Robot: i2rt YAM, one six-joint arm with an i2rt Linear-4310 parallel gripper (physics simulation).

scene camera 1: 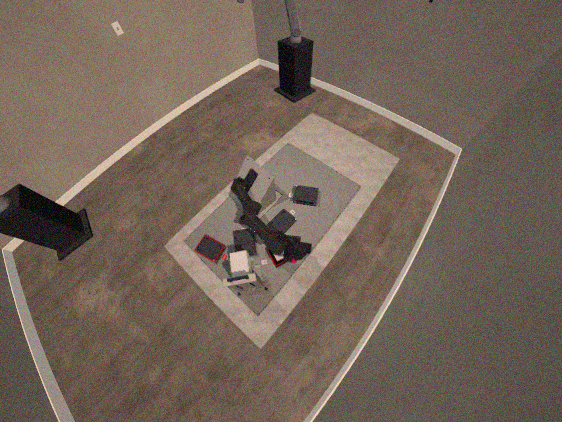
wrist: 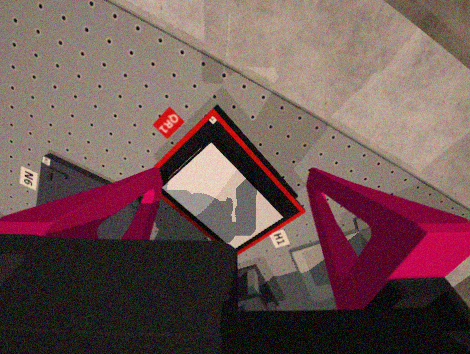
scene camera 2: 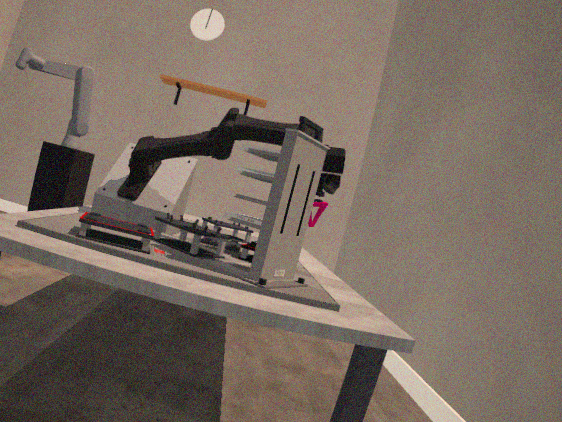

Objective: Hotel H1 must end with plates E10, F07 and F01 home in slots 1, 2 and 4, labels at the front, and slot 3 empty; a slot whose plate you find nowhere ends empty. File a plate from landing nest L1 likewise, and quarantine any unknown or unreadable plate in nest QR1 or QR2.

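Pixels of known places: gripper, between the fingertips: (wrist: 234, 175); arm's base, origin of its link: (scene camera 1: 248, 183) (scene camera 2: 140, 177).
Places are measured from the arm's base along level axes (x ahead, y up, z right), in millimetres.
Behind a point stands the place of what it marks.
Observation:
My gripper (wrist: 234, 175) @(x 543, y -7, z 81 mm) (scene camera 2: 318, 214) is open, its magenta fingers apart, above red-rimmed nest QR1 (wrist: 259, 161) @(x 537, y -99, z 116 mm). A white-topped plate (wrist: 196, 172) @(x 491, y -85, z 67 mm) (scene camera 1: 279, 257) @(x 495, y -85, z 154 mm) lies in QR1, between the fingertips in the wrist view but lower than them; no plate label is readable. Hotel H1 (scene camera 2: 295, 220) @(x 529, y 5, z 385 mm) stands upright at the table's corner. In scene camera 2 its side panel shows, with several thin shelf levels to its left. A white plate-like surface (scene camera 1: 239, 262) @(x 436, y 144, z 342 mm) shows at its top in scene camera 1. Slot contents and labels cannot be read. Landing nest L1 cannot be identified.
Another red-rimmed nest (scene camera 1: 210, 248) @(x 164, y -100, z 447 mm) (scene camera 2: 117, 223) @(x 156, y -100, z 453 mm) stands on the far side of the hotel from QR1. Dark nests (scene camera 1: 305, 195) @(x 287, y -90, z -257 mm) (scene camera 1: 282, 221) @(x 315, y -127, z -23 mm) (scene camera 1: 244, 241) @(x 278, y -79, z 253 mm) stand on the perforated board. Nest N6 (wrist: 67, 176) @(x 359, y -126, z -69 mm) lies left of QR1 in the wrist view. A pale box stands behind the arm.

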